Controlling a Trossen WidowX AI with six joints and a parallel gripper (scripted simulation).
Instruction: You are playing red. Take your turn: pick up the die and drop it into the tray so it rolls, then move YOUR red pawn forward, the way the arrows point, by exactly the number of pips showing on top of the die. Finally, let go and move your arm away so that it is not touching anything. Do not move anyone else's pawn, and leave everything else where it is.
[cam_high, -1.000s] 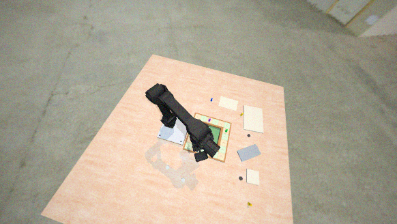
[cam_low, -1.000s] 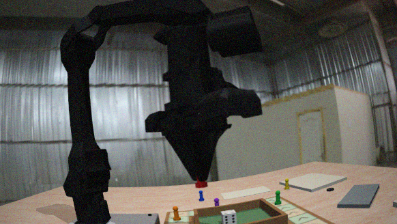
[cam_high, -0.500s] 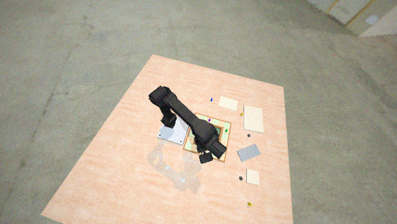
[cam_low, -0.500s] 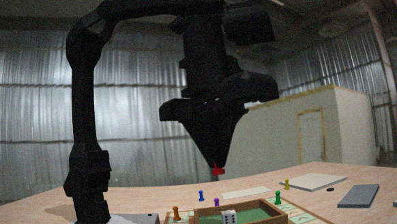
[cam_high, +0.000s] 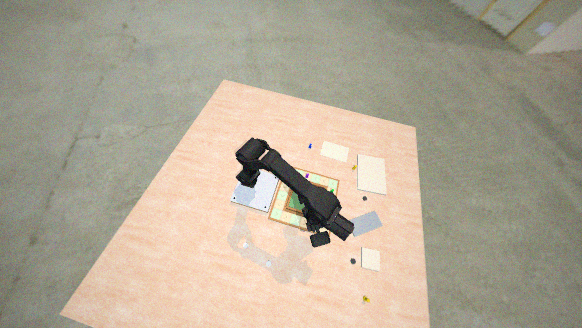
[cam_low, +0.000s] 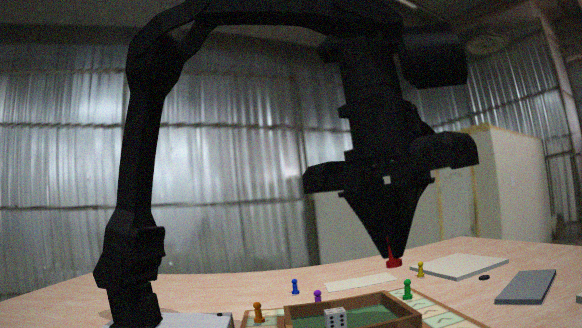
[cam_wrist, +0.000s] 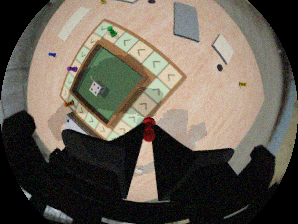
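Now: the white die 40 mm behind my gripper tip, 120 mm to the left of it and 90 mm below it. Round my gripper tip: green pawn (90 mm ahead, 190 mm to the left, 90 mm below); purple pawn (50 mm behind, 230 mm to the left, 90 mm below); red pawn (10 mm above).
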